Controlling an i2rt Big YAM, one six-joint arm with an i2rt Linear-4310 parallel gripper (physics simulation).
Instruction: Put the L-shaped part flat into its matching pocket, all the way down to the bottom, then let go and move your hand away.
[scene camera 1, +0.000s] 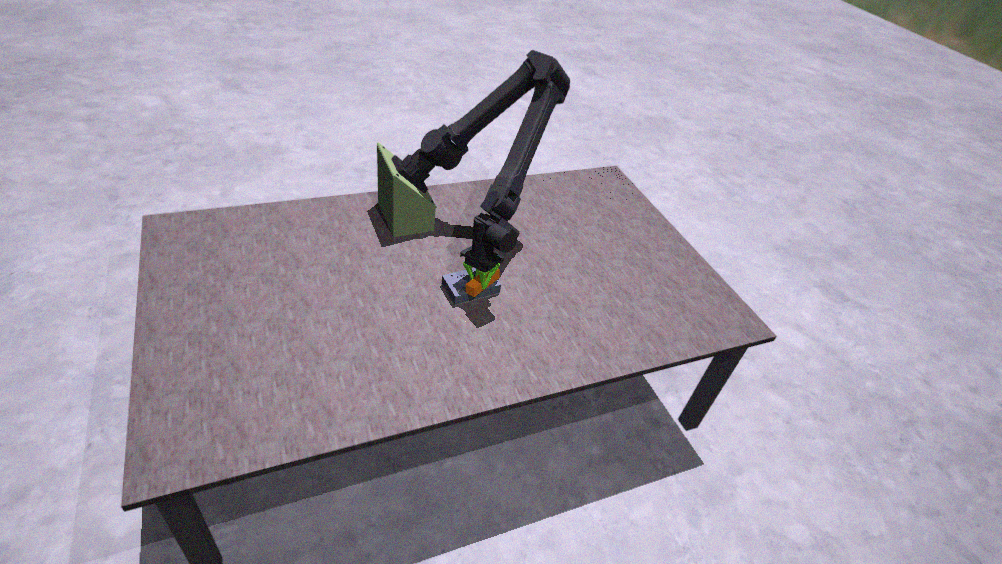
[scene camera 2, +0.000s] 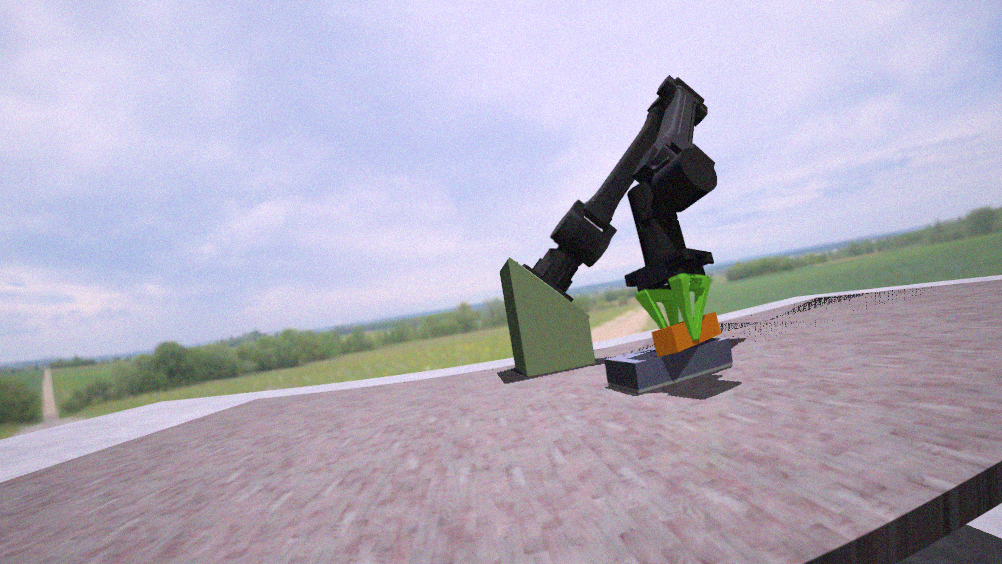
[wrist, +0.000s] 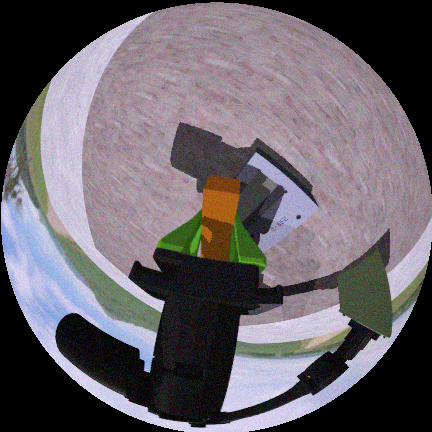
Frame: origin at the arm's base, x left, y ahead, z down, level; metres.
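Seen in the pictures: gripper, between the fingertips: (scene camera 1: 479, 286) (scene camera 2: 685, 343) (wrist: 219, 212); arm's base, origin of its link: (scene camera 1: 408, 175) (scene camera 2: 541, 290) (wrist: 365, 326).
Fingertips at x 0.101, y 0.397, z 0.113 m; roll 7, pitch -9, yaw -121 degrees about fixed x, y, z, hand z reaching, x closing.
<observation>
Offsets run from my fingertips to a thing's top centre. Level surfaces: height alone.
The orange L-shaped part @[dx +0.004, dy -0.021, dz -0.028 m] (scene camera 1: 474, 287) (scene camera 2: 668, 341) (wrist: 221, 201) is between my green fingers. My gripper (scene camera 1: 483, 280) (scene camera 2: 678, 332) (wrist: 219, 212) is shut on it, pointing down over the blue-grey pocket block @[dx -0.010, dy -0.037, dz +0.006 m] (scene camera 1: 455, 299) (scene camera 2: 621, 374) (wrist: 298, 213). The part stands above the block's rim in scene camera 2; its lower edge is close to the rim, and I cannot tell whether they touch. In the wrist view, part of the dark pocket opening shows to the right of the part. The rest of the pocket and much of the L shape are hidden by the part and fingers.
The block stands on the brownish table @[dz +0.043 m] (scene camera 1: 294, 336) (scene camera 2: 420, 476) (wrist: 280, 65). The green wedge-shaped arm mount (scene camera 1: 408, 210) (scene camera 2: 550, 329) (wrist: 367, 292) stands behind and to the left of the block in scene camera 1. The black arm arches over from it.
</observation>
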